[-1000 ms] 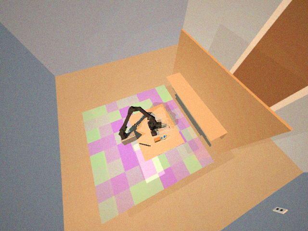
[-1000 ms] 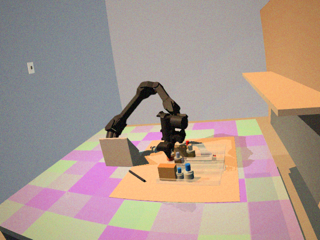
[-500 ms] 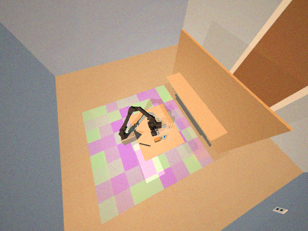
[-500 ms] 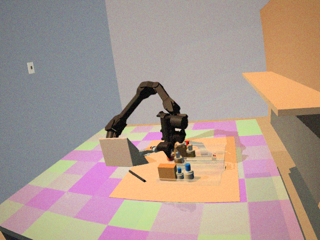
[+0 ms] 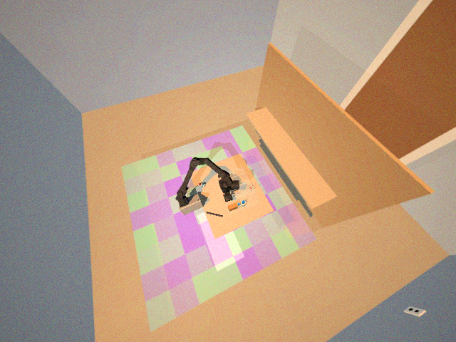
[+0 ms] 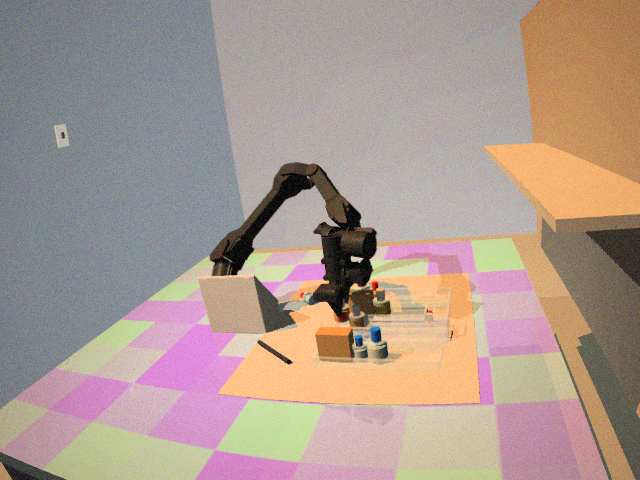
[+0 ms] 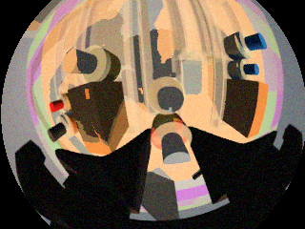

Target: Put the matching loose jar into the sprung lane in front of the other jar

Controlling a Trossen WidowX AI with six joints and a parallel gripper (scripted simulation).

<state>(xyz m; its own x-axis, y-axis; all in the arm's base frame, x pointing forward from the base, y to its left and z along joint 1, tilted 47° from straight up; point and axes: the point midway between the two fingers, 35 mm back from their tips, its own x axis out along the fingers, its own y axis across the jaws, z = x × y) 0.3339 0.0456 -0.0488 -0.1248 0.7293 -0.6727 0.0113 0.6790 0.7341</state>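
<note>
Now: gripper tip 150 mm short of the clear lane rack, 20 mm to the left of it and 40 mm above it. Also, from my gripper tip: black pen 140 mm behind, 120 mm to the right, 50 mm below.
</note>
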